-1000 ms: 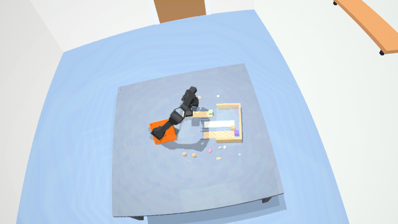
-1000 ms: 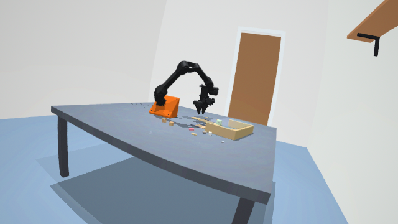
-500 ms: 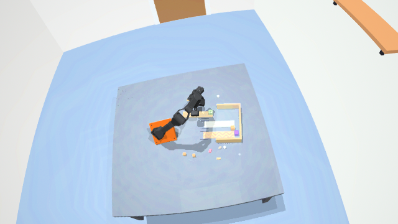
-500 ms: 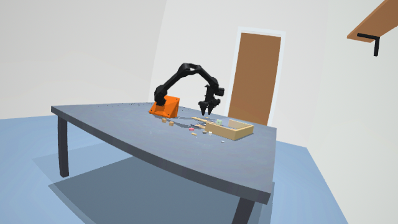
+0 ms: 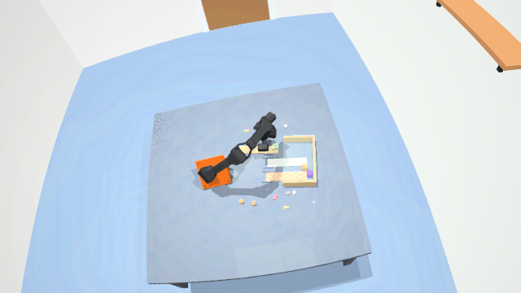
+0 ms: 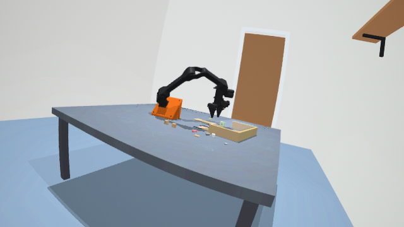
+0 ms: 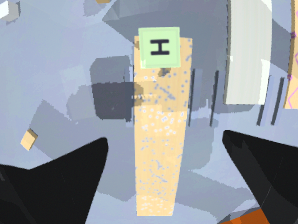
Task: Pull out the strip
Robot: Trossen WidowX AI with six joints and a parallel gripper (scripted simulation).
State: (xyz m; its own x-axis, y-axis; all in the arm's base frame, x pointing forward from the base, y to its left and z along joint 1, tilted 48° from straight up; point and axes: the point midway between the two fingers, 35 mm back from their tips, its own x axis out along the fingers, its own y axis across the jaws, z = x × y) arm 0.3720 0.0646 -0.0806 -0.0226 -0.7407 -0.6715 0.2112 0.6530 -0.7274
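Now: gripper tip 70 mm short of the labelled cube, 30 mm above it and 10 mm to the left of it. From my gripper tip the other things lie so: dotted strip: 50 mm below, 40 mm behind, 10 mm to the left.
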